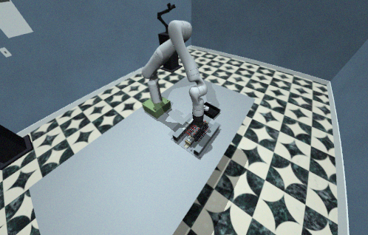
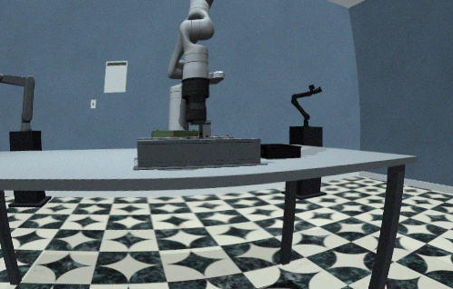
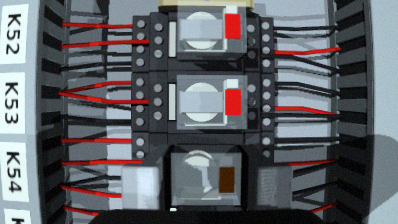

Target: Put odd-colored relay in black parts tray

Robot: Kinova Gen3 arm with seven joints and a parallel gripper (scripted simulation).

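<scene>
My hand is 1 cm above the K54 relay. Round my hand: K52 relay 6 cm to the left, 1 cm below; then relay panel 4 cm to the right, 3 cm below; then K53 relay 3 cm to the left, 1 cm below.
</scene>
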